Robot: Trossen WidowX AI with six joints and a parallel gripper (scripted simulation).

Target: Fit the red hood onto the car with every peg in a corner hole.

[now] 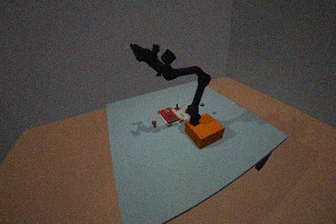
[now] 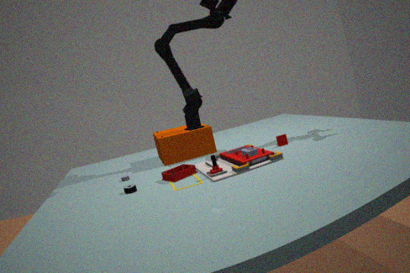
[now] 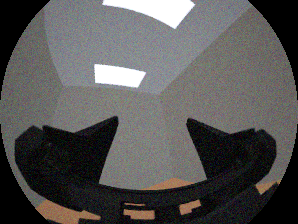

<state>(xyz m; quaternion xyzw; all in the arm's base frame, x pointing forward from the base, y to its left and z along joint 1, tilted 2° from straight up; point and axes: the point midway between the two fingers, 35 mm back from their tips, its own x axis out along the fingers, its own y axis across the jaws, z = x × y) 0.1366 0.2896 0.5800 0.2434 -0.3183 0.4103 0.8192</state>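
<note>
Now: gripper tip 60 mm short of the red hood, 500 mm to the left of it and 690 mm above it.
</note>
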